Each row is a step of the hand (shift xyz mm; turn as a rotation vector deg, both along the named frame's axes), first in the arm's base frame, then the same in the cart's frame.
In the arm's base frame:
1: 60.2 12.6 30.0 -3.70 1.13 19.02
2: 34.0 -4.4 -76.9 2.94 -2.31 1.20
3: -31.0 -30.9 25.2 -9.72 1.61 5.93
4: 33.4 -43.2 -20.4 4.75 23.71 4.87
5: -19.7 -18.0 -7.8 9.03 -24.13 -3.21
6: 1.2 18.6 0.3 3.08 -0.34 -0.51
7: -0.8 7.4 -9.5 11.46 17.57 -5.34
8: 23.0 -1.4 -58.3 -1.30 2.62 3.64
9: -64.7 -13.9 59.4 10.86 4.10 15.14
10: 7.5 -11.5 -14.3 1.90 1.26 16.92
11: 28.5 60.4 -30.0 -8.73 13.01 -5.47
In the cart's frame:
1: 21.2 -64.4 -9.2 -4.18 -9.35 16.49
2: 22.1 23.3 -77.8 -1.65 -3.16 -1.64
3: -42.9 5.4 26.1 -2.42 3.70 10.62
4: -27.0 -15.1 -49.4 22.41 -5.23 8.89
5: -20.4 18.9 -0.3 -19.48 -6.38 -15.93
6: 17.7 0.1 5.9 0.62 -2.04 -2.30
7: 8.8 7.2 -3.9 20.73 -4.17 -4.64
8: 17.9 19.9 -56.7 1.30 -1.18 4.33
9: -43.6 10.2 76.8 3.37 -17.76 6.09
10: -5.6 2.7 -18.8 -2.09 -12.26 11.70
11: 70.9 1.5 -18.1 11.08 11.02 5.59

